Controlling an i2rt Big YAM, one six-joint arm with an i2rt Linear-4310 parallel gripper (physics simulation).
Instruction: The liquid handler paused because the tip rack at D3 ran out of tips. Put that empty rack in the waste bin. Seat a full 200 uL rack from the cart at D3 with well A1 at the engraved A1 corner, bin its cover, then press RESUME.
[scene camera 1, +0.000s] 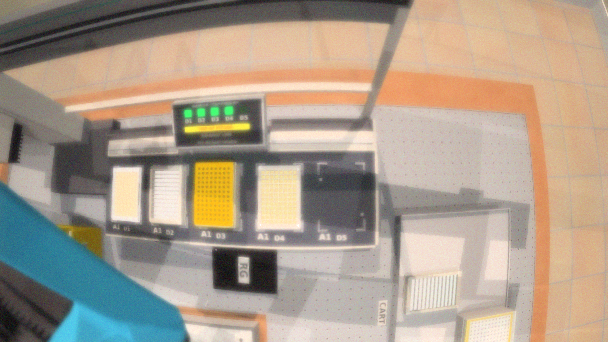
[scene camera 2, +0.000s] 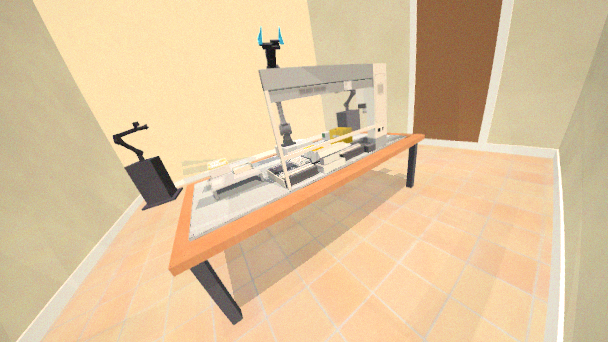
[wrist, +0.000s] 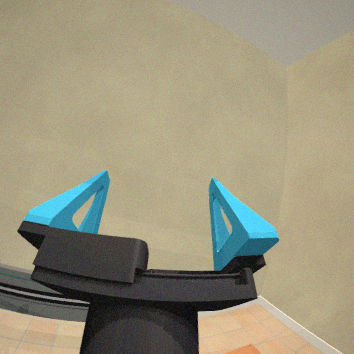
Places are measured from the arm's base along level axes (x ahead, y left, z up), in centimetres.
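Pixels of known places: gripper, fingertip midpoint: (scene camera 2: 270, 26) (wrist: 158, 178).
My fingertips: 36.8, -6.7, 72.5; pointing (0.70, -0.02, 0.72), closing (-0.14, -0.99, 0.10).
For each thing: its top centre in the pictures, then the offset to it from my fingertips, as dx, dy, dz. "*": a spot on its surface instead.
- yellow-orange tip rack, middle of its top: (scene camera 1: 213, 193) (scene camera 2: 313, 147) +3.4, +11.2, -70.1
- yellow waste bin, middle of its top: (scene camera 1: 57, 257) (scene camera 2: 340, 128) -19.5, +50.7, -67.3
- cart, surface spot: (scene camera 1: 398, 250) * -2.8, -28.0, -80.8
- striped rack, middle of its top: (scene camera 1: 434, 293) (scene camera 2: 242, 165) -11.1, -35.9, -71.7
- yellow-edged rack, middle of its top: (scene camera 1: 491, 333) (scene camera 2: 217, 163) -19.9, -50.8, -67.8
- D1, middle of its top: (scene camera 1: 124, 193) -0.2, +35.7, -74.8
- D2, middle of its top: (scene camera 1: 164, 194) +1.6, +23.5, -73.1
- D4, middle of its top: (scene camera 1: 278, 197) (scene camera 2: 299, 160) +5.2, -1.1, -74.8
- screen, surface spot: (scene camera 1: 218, 121) * +17.6, +12.6, -69.3
- black RG block, middle of its top: (scene camera 1: 243, 270) -11.6, +4.9, -79.4
- handler's post, middle of its top: (scene camera 1: 404, 3) +26.4, -16.8, -34.2
My gripper (scene camera 2: 270, 31) (wrist: 158, 178) is open and empty, pointing up high above the liquid handler (scene camera 2: 320, 77). In scene camera 1 a blue finger fills the lower left. The yellow-orange tip rack (scene camera 1: 214, 194) sits at D3, its holes dark. The yellow waste bin (scene camera 1: 92, 240) (scene camera 2: 341, 134) is mostly hidden behind that finger in scene camera 1. On the cart (scene camera 1: 398, 250) at lower right are a striped rack (scene camera 1: 433, 292) and a yellow-edged rack (scene camera 1: 490, 329), cut by the view's edge. Their volume labels cannot be read. The RESUME button is hidden in scene camera 1.
Labware stands at D1 (scene camera 1: 126, 194), D2 (scene camera 1: 167, 195) and D4 (scene camera 1: 279, 197). The screen (scene camera 1: 218, 121) shows green lamps D1 to D4 and a yellow bar. A black RG block (scene camera 1: 225, 272) lies before the deck. The handler's post (scene camera 1: 385, 67) rises at the deck's right.
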